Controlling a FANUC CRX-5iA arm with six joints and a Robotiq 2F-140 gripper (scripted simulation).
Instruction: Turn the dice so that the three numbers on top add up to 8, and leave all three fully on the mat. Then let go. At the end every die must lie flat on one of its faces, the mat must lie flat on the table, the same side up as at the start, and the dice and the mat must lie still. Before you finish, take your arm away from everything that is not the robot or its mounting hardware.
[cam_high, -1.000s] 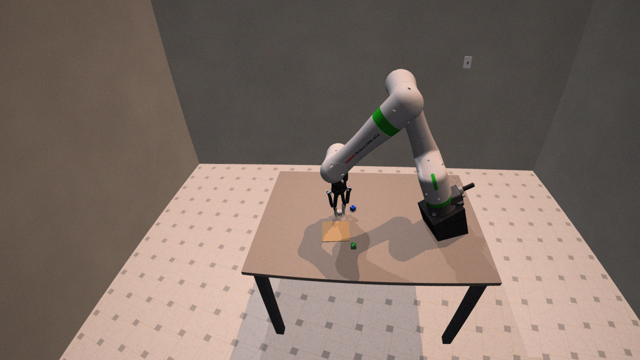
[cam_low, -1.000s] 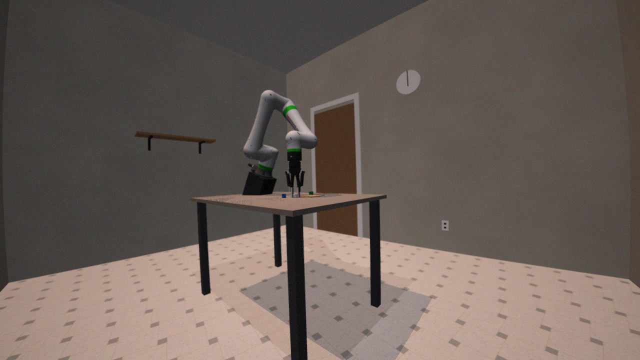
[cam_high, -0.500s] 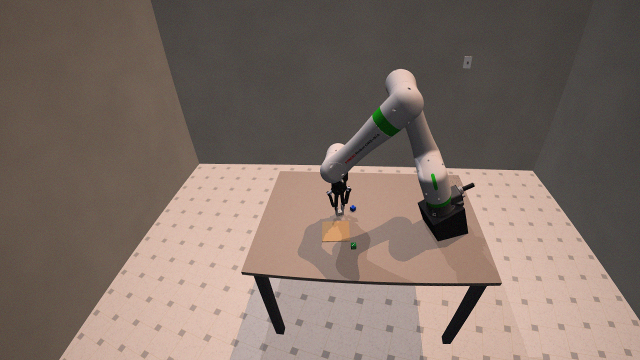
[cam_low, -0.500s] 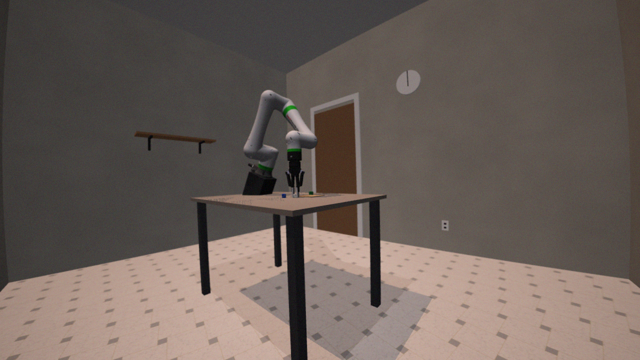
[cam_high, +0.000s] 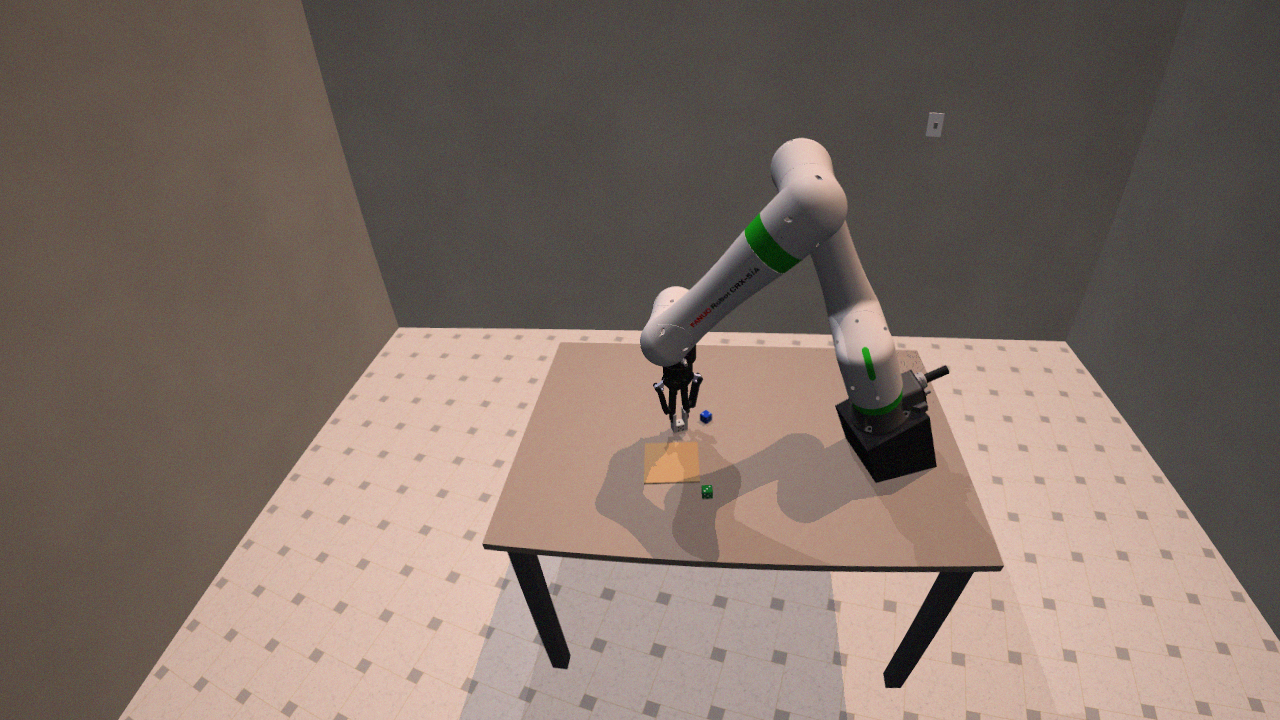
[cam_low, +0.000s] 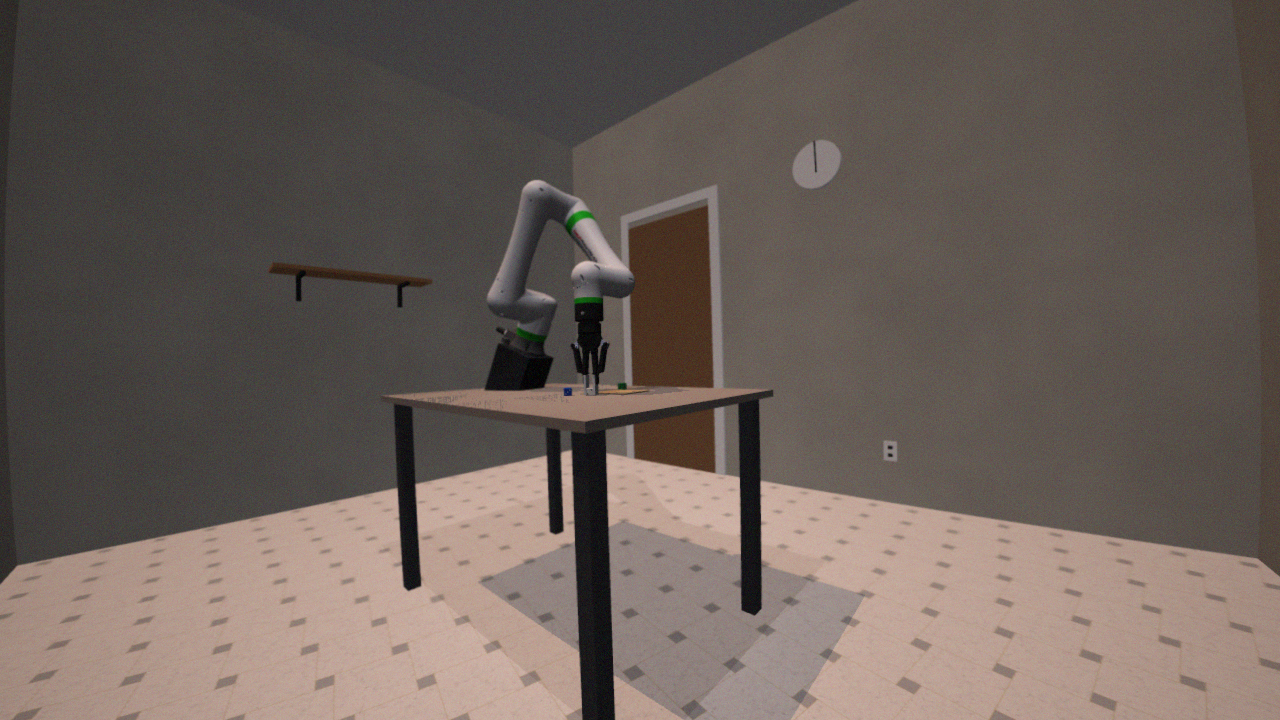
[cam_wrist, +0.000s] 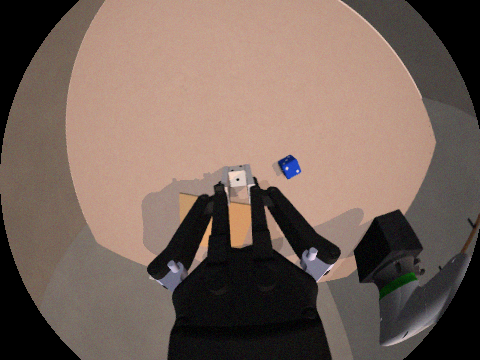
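My hand is 3 cm short of the mat, 12 cm to the right of it and 3 cm above it. From my hand the other things lie so: green die: 4 cm behind, 24 cm to the left, 2 cm below; blue die: 8 cm behind, 2 cm to the right, 2 cm below; white die: 2 cm below.
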